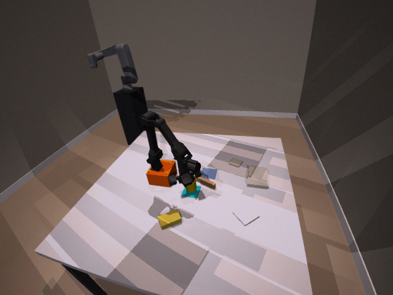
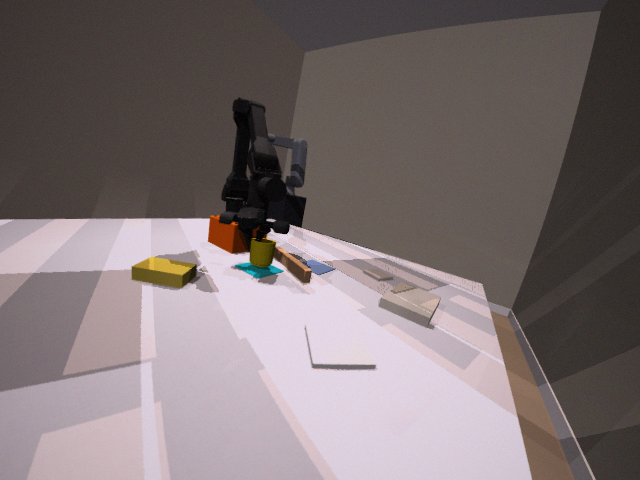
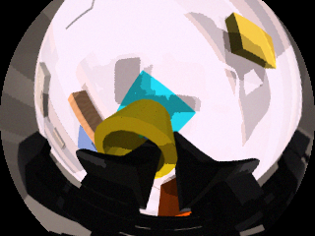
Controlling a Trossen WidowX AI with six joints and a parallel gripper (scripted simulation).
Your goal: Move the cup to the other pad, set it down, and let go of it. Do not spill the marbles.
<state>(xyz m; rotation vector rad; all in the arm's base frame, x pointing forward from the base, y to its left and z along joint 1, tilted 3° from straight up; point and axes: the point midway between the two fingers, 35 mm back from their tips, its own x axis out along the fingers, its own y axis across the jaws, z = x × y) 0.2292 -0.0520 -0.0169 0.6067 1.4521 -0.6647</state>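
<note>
Right now the yellow cup is 2 cm to the left of my gripper tip and 2 cm ahead of it. The rest, counted from my gripper tip: blue pad 21 cm to the left, 7 cm ahead, 5 cm below; then wooden bar 11 cm to the left, 4 cm below, 4 cm ahead; then cyan pad 5 cm below, 2 cm to the left, 2 cm ahead.
</note>
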